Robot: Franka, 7 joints.
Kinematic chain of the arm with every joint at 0, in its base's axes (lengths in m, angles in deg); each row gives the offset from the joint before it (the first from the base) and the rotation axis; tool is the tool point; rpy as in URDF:
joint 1: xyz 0 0 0.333 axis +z
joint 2: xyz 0 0 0 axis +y
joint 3: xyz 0 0 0.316 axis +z
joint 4: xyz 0.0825 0 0 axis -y
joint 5: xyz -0.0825 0 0.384 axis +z
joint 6: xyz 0 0 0 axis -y
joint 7: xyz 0.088 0 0 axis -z
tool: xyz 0 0 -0.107 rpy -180 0 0
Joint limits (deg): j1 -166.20..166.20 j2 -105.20..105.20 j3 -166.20..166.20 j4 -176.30..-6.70 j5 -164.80..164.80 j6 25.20..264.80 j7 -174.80..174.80
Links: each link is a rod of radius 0.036 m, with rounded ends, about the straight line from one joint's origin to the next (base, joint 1, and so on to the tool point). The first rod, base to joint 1, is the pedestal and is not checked.
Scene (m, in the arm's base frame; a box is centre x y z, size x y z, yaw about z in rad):
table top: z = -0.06
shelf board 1: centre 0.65 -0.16 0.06 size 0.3 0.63 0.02 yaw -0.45
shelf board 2: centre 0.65 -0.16 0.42 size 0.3 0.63 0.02 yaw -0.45
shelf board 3: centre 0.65 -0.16 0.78 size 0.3 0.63 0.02 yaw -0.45
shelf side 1: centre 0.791 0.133 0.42 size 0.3 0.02 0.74 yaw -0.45
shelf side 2: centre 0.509 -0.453 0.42 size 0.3 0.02 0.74 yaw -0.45
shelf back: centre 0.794 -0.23 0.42 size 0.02 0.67 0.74 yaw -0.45
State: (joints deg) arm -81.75 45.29 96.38 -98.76 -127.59 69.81 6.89
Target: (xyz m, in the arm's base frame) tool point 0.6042 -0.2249 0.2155
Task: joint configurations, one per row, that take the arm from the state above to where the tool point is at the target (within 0.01 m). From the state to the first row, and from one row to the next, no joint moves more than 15 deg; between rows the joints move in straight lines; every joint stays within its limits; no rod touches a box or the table.
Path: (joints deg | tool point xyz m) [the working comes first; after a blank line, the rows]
Joints at the target: -71.13 70.15 74.28 -105.83 -124.32 74.41 6.89
Straight joint move there: touches shelf board 2.

1: -90.01 49.13 108.39 -110.80 -123.30 58.88 6.89 | 0.5260 -0.2067 0.5833
2: -98.27 52.97 120.40 -122.83 -119.00 47.96 6.89 | 0.4560 -0.1728 0.5866
3: -106.52 56.82 132.41 -134.87 -114.71 37.03 6.89 | 0.3746 -0.1425 0.5909
4: -102.25 56.59 120.85 -139.50 -112.38 40.74 6.89 | 0.4041 -0.1383 0.4930
5: -97.97 56.37 109.28 -144.14 -110.05 44.45 6.89 | 0.4101 -0.1291 0.3937
6: -93.70 56.14 97.72 -148.77 -107.72 48.16 6.89 | 0.3926 -0.1171 0.2994
7: -89.42 55.91 86.15 -153.41 -105.39 51.87 6.89 | 0.3537 -0.1039 0.2155
8: -84.85 59.47 83.18 -141.51 -110.12 57.51 6.89 | 0.4281 -0.1250 0.2204
9: -80.27 63.03 80.22 -129.62 -114.86 63.14 6.89 | 0.4954 -0.1530 0.2232
10: -75.70 66.59 77.25 -117.72 -119.59 68.78 6.89 | 0.5544 -0.1870 0.2218
11: -71.13 70.15 74.28 -105.83 -124.32 74.41 6.89 | 0.6042 -0.2249 0.2155

